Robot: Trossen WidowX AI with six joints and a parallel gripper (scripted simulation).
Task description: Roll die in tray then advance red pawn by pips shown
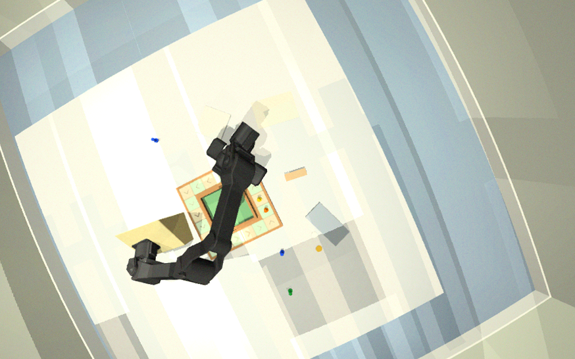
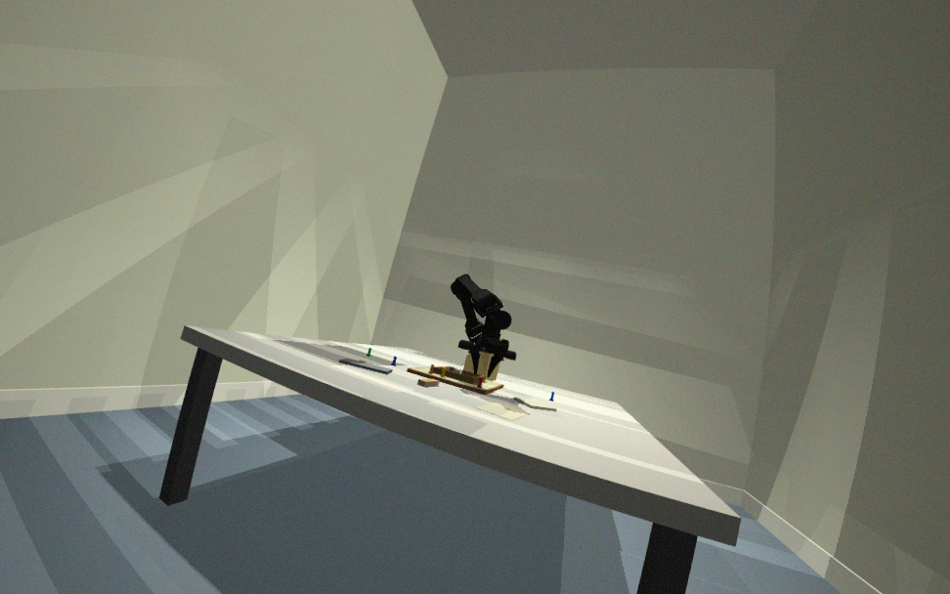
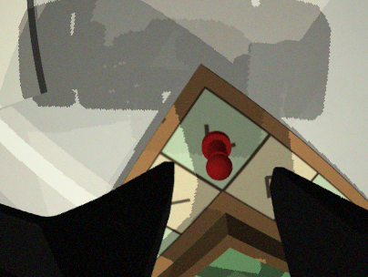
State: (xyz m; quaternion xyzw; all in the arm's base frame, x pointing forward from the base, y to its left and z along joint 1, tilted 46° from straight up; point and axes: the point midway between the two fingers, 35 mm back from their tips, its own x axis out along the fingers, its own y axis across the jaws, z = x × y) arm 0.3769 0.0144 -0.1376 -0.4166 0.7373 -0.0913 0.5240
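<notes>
Now: gripper tip 20 mm above the red pawn. The rest, counted from my gripper tip: yellow pawn: 130 mm to the right, 20 mm below; white die: 120 mm to the right, 110 mm behind, 20 mm below; green tray: 110 mm to the right, 110 mm behind, 40 mm below.
</notes>
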